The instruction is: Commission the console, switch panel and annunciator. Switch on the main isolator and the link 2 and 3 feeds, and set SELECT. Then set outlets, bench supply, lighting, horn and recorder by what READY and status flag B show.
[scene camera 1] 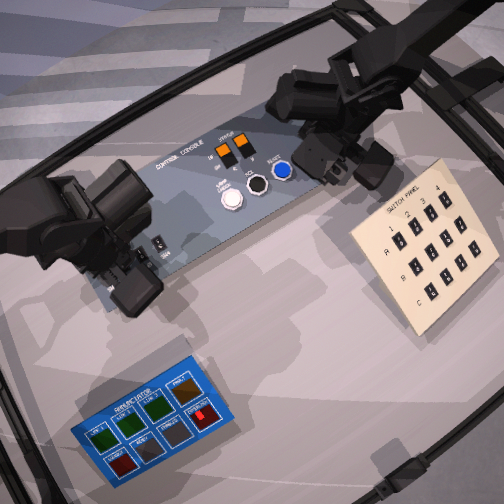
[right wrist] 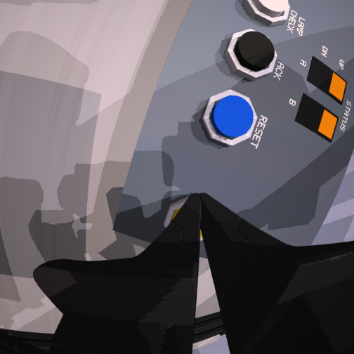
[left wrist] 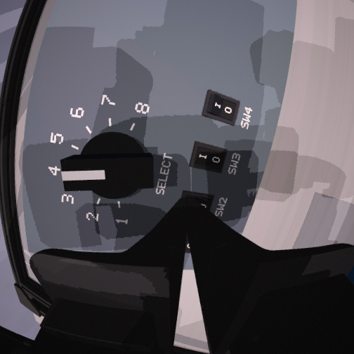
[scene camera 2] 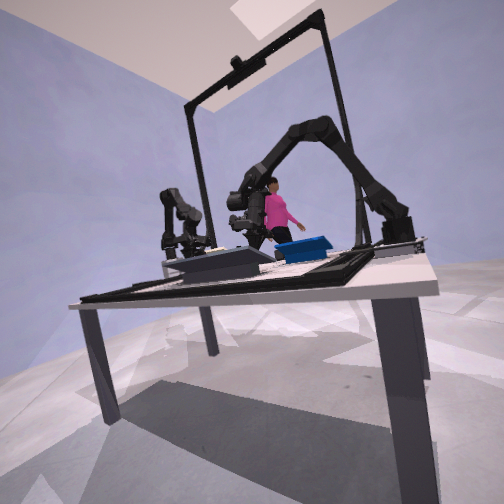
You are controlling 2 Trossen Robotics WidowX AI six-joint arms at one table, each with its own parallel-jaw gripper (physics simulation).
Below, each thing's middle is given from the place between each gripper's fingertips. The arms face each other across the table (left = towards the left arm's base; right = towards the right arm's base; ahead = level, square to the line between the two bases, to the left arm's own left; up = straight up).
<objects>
My left gripper is now 40 mm short of the rotary SELECT knob (left wrist: 112,164), 10 mm to the left of it and 20 mm below it. Also, from my left hand: blue RESET button (right wrist: 232,116) 30 mm ahead, 260 mm to the right; then black ACK button (right wrist: 253,50) 20 mm ahead, 220 mm to the right.
The blue RESET button is 5 cm to the left of my right hand and 1 cm behind it. Also, from my right hand: rotary SELECT knob: 30 cm to the left, 2 cm above, 1 cm ahead; black ACK button: 9 cm to the left, 1 cm behind.
</objects>
